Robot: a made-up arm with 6 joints.
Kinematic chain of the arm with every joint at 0, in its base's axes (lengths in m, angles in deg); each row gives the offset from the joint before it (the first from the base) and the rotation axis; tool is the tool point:
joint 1: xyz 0 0 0.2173 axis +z
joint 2: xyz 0 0.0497 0 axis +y
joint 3: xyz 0 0 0.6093 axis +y
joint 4: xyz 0 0 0.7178 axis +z
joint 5: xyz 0 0 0 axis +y
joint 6: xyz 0 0 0.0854 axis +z
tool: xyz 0 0 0
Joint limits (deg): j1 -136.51..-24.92 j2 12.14..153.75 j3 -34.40..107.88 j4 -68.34..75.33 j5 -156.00..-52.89 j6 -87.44..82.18
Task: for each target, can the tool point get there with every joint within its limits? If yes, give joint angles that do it. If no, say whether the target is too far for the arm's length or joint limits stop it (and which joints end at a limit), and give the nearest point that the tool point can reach.
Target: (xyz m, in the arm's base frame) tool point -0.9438 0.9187 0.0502
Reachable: no: joint limits stop it (at a limit: joint 2, joint 3, joint 4, joint 5) | nearest point -0.3589 0.3494 -0.4660 | short by 0.966 m
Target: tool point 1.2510 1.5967 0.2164
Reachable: no: too far | nearest point 0.3089 0.3943 -0.4660 | short by 1.673 m
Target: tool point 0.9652 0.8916 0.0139
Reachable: no: joint limits stop it (at a limit: joint 2, joint 3, joint 4, joint 5) | nearest point 0.3679 0.3399 -0.4660 | short by 0.944 m
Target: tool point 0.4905 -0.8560 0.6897
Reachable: yes | joints -59.26 30.42 67.29 59.69 -117.09 5.59
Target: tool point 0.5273 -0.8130 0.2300
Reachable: yes | joints -61.51 39.51 95.05 -18.00 -79.70 12.06
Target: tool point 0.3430 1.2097 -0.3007
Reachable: no: joint limits stop it (at a limit: joint 2, joint 3, joint 4, joint 5) | nearest point 0.1366 0.4819 -0.4660 | short by 0.774 m
